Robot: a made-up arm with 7 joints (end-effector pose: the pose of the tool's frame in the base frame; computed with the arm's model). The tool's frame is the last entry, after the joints.
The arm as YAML. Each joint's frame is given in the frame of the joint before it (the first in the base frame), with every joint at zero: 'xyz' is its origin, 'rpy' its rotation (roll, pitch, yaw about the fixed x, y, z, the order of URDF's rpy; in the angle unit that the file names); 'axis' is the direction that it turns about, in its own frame. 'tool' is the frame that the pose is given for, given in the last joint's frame.
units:
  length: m
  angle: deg
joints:
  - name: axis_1
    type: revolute
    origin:
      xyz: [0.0, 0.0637, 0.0]
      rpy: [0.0, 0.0, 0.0]
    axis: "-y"
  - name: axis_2
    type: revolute
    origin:
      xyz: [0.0, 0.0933, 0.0]
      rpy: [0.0, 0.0, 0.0]
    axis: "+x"
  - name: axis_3
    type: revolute
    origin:
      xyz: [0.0, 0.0, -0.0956]
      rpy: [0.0, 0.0, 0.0]
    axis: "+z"
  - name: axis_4
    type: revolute
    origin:
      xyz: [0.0, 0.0, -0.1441]
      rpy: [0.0, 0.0, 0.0]
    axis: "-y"
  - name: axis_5
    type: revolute
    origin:
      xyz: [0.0, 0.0, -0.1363]
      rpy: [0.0, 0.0, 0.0]
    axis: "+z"
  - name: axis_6
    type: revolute
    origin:
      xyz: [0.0, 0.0, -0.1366]
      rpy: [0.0, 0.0, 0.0]
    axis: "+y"
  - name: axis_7
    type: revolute
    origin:
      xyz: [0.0, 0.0, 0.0]
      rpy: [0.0, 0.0, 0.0]
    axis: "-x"
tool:
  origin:
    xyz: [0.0, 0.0, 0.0]
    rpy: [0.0, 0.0, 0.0]
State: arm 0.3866 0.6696 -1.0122 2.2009 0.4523 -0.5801 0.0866
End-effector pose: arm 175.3 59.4 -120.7 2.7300 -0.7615 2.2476
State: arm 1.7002 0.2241 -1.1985 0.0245 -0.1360 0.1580 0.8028
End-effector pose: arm 496.6 264.8 67.1 0.8651 -0.2785 -1.2412
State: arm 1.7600 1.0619 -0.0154 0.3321 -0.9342 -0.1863 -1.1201
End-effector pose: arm 222.6 591.0 133.2 -2.9049 -0.6048 -1.0363
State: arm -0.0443 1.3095 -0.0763 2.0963 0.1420 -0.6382 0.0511
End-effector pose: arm 233.2 251.7 -54.3 1.8079 -0.3226 -2.7879
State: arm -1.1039 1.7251 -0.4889 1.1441 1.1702 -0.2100 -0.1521
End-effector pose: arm 44.2 523.4 -223.4 0.5941 0.0222 -0.5859
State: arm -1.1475 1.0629 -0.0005 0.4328 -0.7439 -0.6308 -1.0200
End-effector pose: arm -169.2 582.9 -201.8 0.7651 0.3106 -1.5372
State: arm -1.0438 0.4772 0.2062 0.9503 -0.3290 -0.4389 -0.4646
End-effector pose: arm -178.5 380.4 -355.3 0.8273 -0.1832 -0.7361
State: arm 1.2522 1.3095 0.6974 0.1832 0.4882 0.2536 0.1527
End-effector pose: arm 107.3 656.0 4.7 -1.6271 -0.6925 2.7059
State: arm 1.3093 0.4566 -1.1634 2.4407 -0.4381 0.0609 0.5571
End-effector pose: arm 113.8 25.7 41.7 1.4524 0.4443 3.0207
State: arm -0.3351 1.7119 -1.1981 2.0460 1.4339 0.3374 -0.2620
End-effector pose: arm 15.2 302.5 -225.1 -0.0816 0.2389 -0.2927
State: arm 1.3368 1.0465 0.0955 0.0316 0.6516 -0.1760 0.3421
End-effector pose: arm 250.8 601.0 -51.0 -2.0398 -1.0241 2.8252
